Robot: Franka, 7 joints.
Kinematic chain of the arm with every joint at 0, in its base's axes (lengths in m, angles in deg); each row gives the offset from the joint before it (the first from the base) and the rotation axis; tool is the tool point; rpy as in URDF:
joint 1: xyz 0 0 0.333 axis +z
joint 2: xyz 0 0 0 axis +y
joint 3: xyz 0 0 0.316 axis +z
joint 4: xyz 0.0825 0 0 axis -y
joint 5: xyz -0.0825 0 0.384 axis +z
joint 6: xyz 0 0 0 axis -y
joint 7: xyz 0.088 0 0 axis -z
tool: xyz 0 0 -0.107 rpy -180 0 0
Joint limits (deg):
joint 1: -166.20..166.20
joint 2: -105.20..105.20
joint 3: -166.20..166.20
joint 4: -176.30..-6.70
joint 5: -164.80..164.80
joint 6: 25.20..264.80
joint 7: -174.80..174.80
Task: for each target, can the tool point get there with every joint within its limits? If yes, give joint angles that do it. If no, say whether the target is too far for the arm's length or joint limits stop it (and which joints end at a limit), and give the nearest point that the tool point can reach.
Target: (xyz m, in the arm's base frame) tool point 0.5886 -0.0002 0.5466
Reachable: yes | joints -81.10 46.93 105.87 -114.02 68.21 172.90 -17.68
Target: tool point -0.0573 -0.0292 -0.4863
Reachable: no: joint limits stop it (at a limit: joint 2) | nearest point -0.1027 -0.0523 -0.3335 | short by 0.161 m
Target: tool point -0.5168 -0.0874 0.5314
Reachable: yes | joints 83.79 20.45 119.53 -114.92 -53.38 100.33 116.20
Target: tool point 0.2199 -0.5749 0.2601
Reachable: yes | joints -62.16 47.53 -24.97 -82.18 69.56 48.77 79.27
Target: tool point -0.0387 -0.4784 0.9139
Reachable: yes | joints 38.52 -62.11 -56.30 -75.43 -63.39 198.63 -121.78
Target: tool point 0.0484 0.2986 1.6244
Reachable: no: too far | nearest point 0.0313 0.1931 1.1683 | short by 0.468 m
